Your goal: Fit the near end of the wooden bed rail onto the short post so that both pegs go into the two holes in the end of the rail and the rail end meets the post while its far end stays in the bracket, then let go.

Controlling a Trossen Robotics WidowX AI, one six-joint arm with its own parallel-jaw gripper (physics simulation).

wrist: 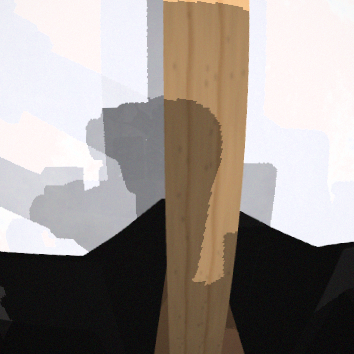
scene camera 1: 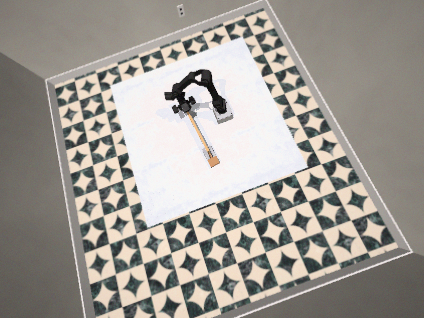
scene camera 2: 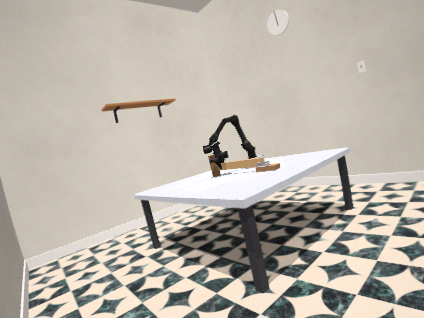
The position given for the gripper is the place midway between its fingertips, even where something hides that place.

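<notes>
In the wrist view, the gripper (wrist: 187,206) holds a wooden bed rail (wrist: 205,57).
</notes>
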